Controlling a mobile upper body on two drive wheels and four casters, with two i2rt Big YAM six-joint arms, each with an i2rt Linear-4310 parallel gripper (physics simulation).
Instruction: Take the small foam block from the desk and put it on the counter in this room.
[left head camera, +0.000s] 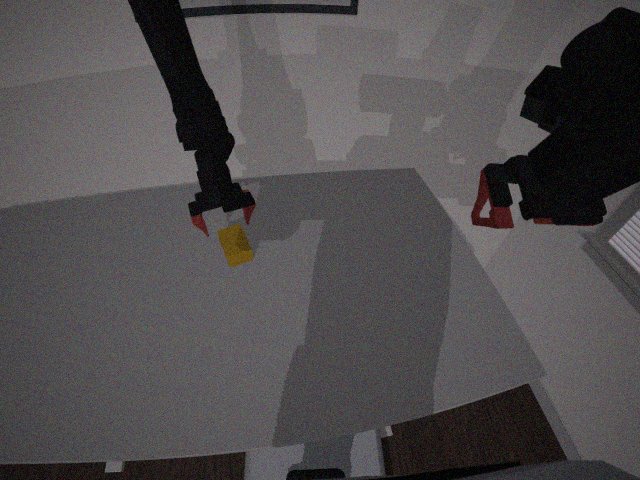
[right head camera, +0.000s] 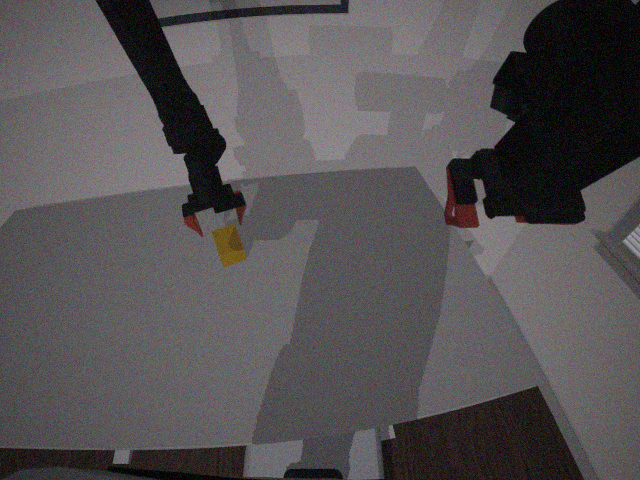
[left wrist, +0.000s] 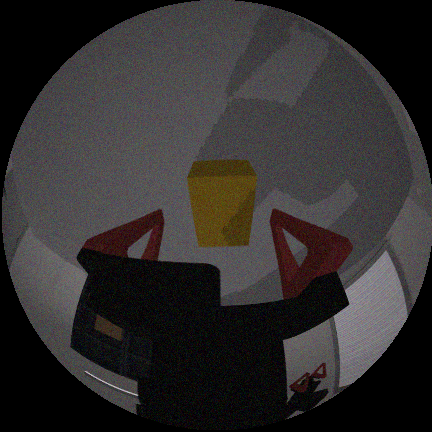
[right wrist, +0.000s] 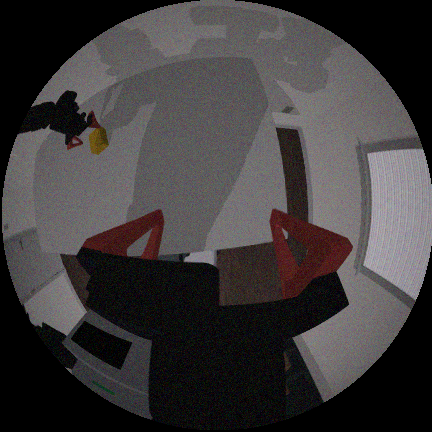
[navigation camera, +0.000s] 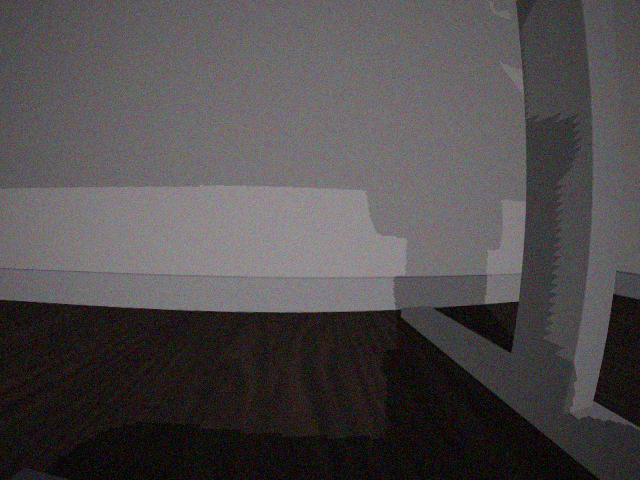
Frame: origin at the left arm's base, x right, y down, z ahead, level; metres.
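Where they show: left gripper, fingertip midpoint: (left head camera: 227, 229) (right head camera: 221, 229) (left wrist: 216, 214) (right wrist: 90, 134); right gripper, fingertip midpoint: (left head camera: 504, 219) (right head camera: 482, 218) (left wrist: 316, 367) (right wrist: 216, 214); left arm's base at its link origin: (left wrist: 149, 396).
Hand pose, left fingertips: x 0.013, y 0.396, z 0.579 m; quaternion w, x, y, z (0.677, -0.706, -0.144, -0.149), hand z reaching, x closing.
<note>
Things, the pixels of their top centre, and the offset from my left fingertips. "spot": a spot on its surface instead. Level surfaces: height alone.
- small yellow foam block at its top centre: (left wrist: 222, 217) (left head camera: 233, 238) (right head camera: 226, 238) (right wrist: 94, 138) dz -0.014, dx +0.013, dy +0.019 m
- grey desk at its surface level: dy +0.064 m
- window with blinds, surface spot: (right wrist: 392, 215) spot: dz -0.272, dx +1.441, dy -0.045 m
- dark frame at a spot on its surface: (left head camera: 273, 8) (right head camera: 263, 11) spot: dz +0.339, dx +0.105, dy -0.422 m
- grey desk leg at a spot on its surface: (navigation camera: 555, 206) spot: dz -0.013, dx +0.473, dy +0.762 m
- dark wood floor at its surface level: dy +1.014 m
The small yellow foam block (left head camera: 235, 245) (right head camera: 229, 245) (left wrist: 222, 207) (right wrist: 98, 141) lies on the grey desk (left head camera: 155, 335) (right head camera: 155, 335) (left wrist: 125, 100) (right wrist: 85, 200). My left gripper (left head camera: 226, 227) (right head camera: 219, 227) (left wrist: 216, 214) is open, its fingertips close to the block's near-wall end; in the left wrist view the block shows centred in line with the gap, clear of both fingers. My right gripper (right wrist: 216, 214) is open and empty, off to the right beyond the desk's side edge in the head views. I cannot make out a counter for certain in these views.
A window with blinds (right wrist: 392, 215) is in the wall at the right. A dark frame (left head camera: 273, 8) (right head camera: 253, 11) is on the wall behind the desk. A grey desk leg (navigation camera: 555, 206) stands on the dark wood floor (navigation camera: 206, 372) in the navigation view.
</note>
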